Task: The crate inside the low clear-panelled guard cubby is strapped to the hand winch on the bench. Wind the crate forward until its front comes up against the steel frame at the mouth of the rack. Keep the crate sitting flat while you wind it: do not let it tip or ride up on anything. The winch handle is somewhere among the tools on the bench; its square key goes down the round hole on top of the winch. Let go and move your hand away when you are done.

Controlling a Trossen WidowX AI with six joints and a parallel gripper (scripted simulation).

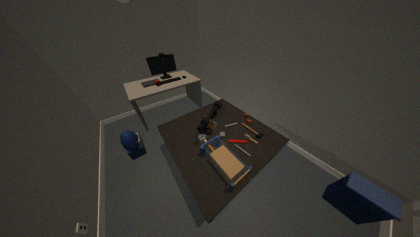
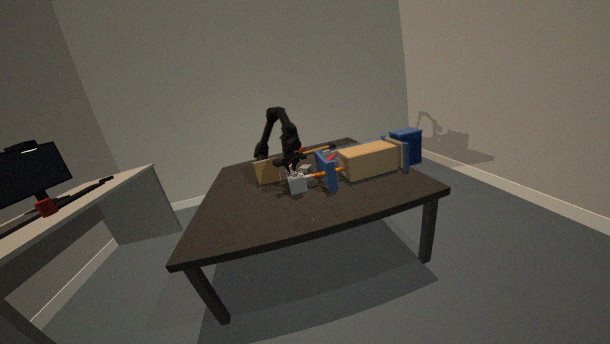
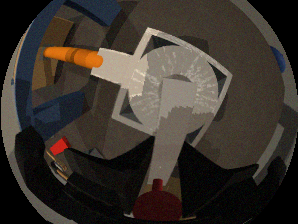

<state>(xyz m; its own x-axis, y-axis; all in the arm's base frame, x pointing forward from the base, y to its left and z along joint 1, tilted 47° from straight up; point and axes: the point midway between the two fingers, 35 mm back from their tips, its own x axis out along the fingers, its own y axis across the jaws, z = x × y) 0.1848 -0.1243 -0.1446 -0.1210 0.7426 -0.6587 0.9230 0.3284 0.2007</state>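
My gripper tip is now 1 cm past the winch handle, 1 cm to the right of it and 2 cm below it. From my gripper tip the other things lie so: red knob: 2 cm behind, 5 cm to the left, 5 cm above; grey hand winch: 5 cm to the right, 6 cm below; blue frame: 18 cm ahead, 3 cm to the right, 2 cm above.
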